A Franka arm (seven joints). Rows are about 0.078 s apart.
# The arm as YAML. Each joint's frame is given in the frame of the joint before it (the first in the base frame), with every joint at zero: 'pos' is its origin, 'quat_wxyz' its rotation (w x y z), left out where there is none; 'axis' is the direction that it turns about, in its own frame. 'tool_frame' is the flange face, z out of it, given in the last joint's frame.
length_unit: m
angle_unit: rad
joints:
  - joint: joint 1
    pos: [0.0, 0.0, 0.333]
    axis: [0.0, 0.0, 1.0]
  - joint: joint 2
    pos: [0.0, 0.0, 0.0]
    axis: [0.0, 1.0, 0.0]
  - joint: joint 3
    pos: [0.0, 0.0, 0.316]
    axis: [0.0, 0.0, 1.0]
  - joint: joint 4
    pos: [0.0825, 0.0, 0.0]
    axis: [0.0, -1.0, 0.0]
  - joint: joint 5
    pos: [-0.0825, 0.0, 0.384]
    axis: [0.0, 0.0, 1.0]
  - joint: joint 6
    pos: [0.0, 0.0, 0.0]
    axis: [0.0, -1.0, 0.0]
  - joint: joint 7
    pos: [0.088, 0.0, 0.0]
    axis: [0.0, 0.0, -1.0]
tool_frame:
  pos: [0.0, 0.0, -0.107]
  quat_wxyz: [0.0, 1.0, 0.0, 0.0]
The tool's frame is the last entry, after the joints.
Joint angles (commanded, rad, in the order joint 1, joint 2, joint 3, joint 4, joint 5, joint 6, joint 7), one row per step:
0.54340, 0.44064, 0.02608, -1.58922, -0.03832, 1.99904, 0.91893
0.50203, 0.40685, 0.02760, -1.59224, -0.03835, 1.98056, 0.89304
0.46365, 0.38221, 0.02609, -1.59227, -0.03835, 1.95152, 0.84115
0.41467, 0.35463, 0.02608, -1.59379, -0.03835, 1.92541, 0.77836
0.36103, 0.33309, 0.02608, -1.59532, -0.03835, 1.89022, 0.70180
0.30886, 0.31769, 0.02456, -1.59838, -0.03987, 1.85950, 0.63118
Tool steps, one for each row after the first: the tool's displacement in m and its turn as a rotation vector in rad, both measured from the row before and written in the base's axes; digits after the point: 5 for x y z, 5 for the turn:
0.01010, -0.02539, 0.01975, 0.00616, -0.00993, -0.01450
0.00851, -0.02569, 0.01394, -0.00330, 0.00473, 0.01137
0.00947, -0.03160, 0.01533, -0.00044, 0.00169, 0.01310
0.00825, -0.03493, 0.01044, -0.00572, 0.01633, 0.02192
0.00690, -0.03482, 0.00603, -0.00659, 0.01935, 0.01657

